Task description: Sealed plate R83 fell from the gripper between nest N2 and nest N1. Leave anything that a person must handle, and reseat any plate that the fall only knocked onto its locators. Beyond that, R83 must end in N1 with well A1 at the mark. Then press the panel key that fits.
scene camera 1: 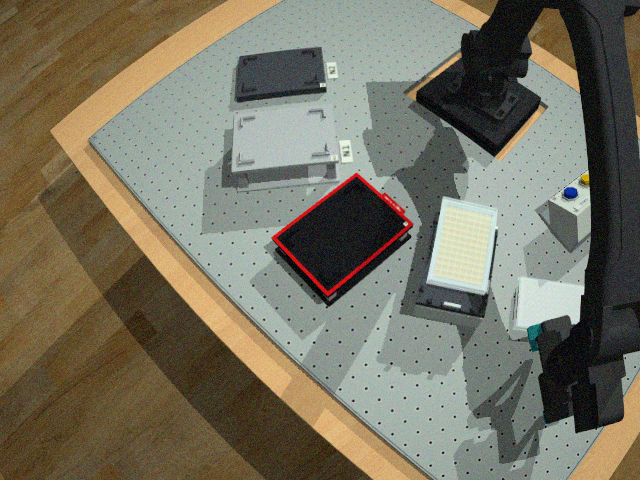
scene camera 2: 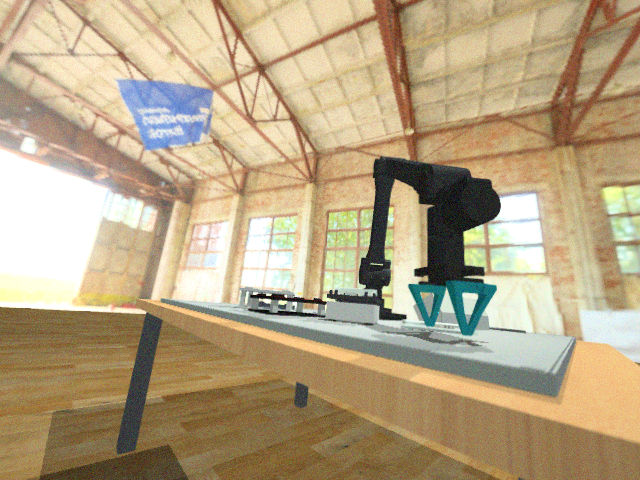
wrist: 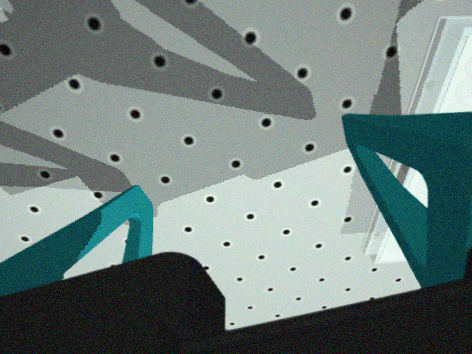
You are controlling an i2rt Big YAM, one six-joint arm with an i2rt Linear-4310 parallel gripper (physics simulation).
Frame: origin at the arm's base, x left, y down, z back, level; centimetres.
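Seen in the pictures: gripper, fingertip midpoint: (scene camera 1: pixel 541 380) (scene camera 2: pixel 446 330) (wrist: pixel 238 164); arm's base, link origin: (scene camera 1: pixel 482 98).
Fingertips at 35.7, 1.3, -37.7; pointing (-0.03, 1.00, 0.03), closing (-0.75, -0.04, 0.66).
Observation:
Offsets run from my fingertips to a thing's top centre, as dx, dy, dz. "spot": to the spot under its first point.
A clear lidded plate {-5.1, -0.6, +10.7} (scene camera 1: pixel 550 302) (scene camera 2: pixel 448 326) (wrist: pixel 452 75), R83, lies flat on the pegboard beside the loaded dark nest; its label is not readable and the arm hides part of it in the first scene view. My gripper (scene camera 2: pixel 449 329) (wrist: pixel 238 164) is open and empty above the board, with R83 off to one side near one finger in the wrist view. N1 {-54.8, -5.8, +5.6} (scene camera 1: pixel 281 139), a raised light-grey nest, and N2 {-69.4, -1.5, +19.6} (scene camera 1: pixel 281 72), a low dark nest, hold no plate. A cream-filled plate {-21.8, -7.4, +6.9} (scene camera 1: pixel 462 245) rests on a dark nest {spot: -21.8, -4.7, -2.8} (scene camera 1: pixel 423 300); its exact seating is unclear. A panel {-7.8, -7.6, +33.2} (scene camera 1: pixel 567 222) has a blue key {-12.2, -6.7, +26.7} (scene camera 1: pixel 570 192) and a yellow key {-10.7, -6.7, +31.5} (scene camera 1: pixel 585 179).
A red-bordered black platform {-37.4, -3.8, -0.8} (scene camera 1: pixel 343 235) stands between N1 and the cream-filled plate. The arm's base (scene camera 1: pixel 478 105) stands at the back, and the arm hides part of the panel. The pegboard has a wooden edge (scene camera 1: pixel 248 356) around it.

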